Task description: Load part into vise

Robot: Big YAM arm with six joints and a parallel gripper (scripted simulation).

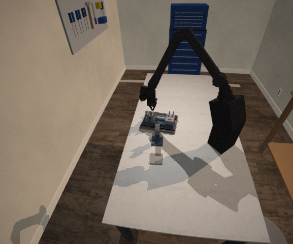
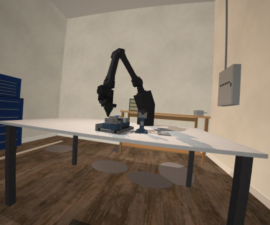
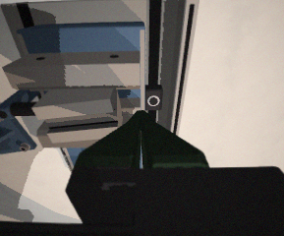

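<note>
Now: hand 1 cm short of the part, 5 cm to the right of it and 1 cm above it. The rest, counted from my hand: moving jaw (2 cm behind, 6 cm to the left, 3 cm below); fixed jaw (4 cm ahead, 4 cm to the left, 3 cm below); work stop rod (3 cm ahead, 9 cm to the left, 2 cm below).
</note>
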